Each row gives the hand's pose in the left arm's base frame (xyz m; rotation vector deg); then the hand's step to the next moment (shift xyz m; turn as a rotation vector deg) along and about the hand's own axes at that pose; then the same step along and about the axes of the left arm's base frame.
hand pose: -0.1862 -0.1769 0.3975 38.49 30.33 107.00
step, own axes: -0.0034 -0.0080 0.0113 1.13 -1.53 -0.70
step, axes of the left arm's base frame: 0.0140 0.0004 0.0027 0.23 1.57 -1.26
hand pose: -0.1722 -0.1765 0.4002 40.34 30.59 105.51
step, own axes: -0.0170 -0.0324 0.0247 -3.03 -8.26 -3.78
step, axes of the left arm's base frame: 0.0435 -0.0035 -0.0068 3.82 -0.03 -8.78
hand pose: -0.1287 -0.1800 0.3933 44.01 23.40 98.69
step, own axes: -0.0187 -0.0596 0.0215 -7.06 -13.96 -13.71
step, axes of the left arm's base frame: 0.0602 -0.0030 -0.0271 1.75 -1.04 -20.70
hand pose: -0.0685 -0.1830 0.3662 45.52 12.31 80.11
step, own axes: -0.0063 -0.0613 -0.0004 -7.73 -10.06 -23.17
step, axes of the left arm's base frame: 0.0471 -0.0037 -0.0396 -6.92 1.70 -25.44
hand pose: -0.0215 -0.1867 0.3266 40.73 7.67 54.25
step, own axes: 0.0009 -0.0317 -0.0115 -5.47 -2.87 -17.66
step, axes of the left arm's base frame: 0.0180 -0.0056 -0.0280 -8.37 3.44 -16.38
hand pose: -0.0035 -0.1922 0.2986 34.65 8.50 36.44
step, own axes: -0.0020 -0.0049 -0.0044 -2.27 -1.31 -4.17
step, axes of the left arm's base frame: -0.0004 -0.0022 -0.0065 -2.44 -0.18 -4.28
